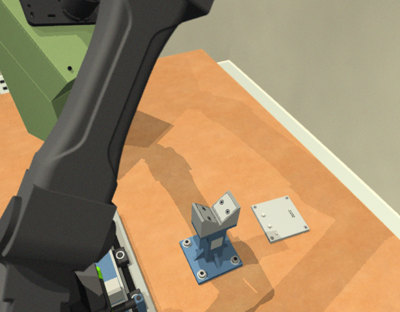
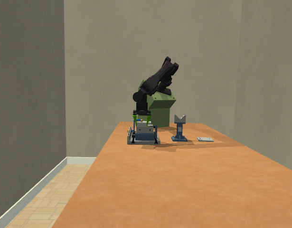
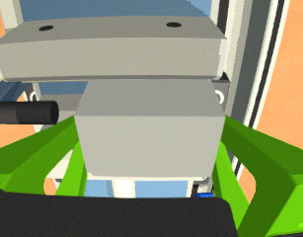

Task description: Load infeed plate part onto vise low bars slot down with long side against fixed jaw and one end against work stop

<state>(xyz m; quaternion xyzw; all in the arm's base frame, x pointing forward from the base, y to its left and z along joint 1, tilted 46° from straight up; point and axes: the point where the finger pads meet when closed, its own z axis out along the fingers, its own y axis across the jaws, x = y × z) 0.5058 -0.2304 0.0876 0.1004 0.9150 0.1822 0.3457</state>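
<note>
My gripper is now right at the grey part. The rest, counted from my hand: fixed jaw: 40 mm ahead, 20 mm to the left, 20 mm below; then moving jaw: 30 mm behind, 20 mm to the left, 20 mm below; then work stop: 10 mm ahead, 60 mm to the left, 10 mm below.
</note>
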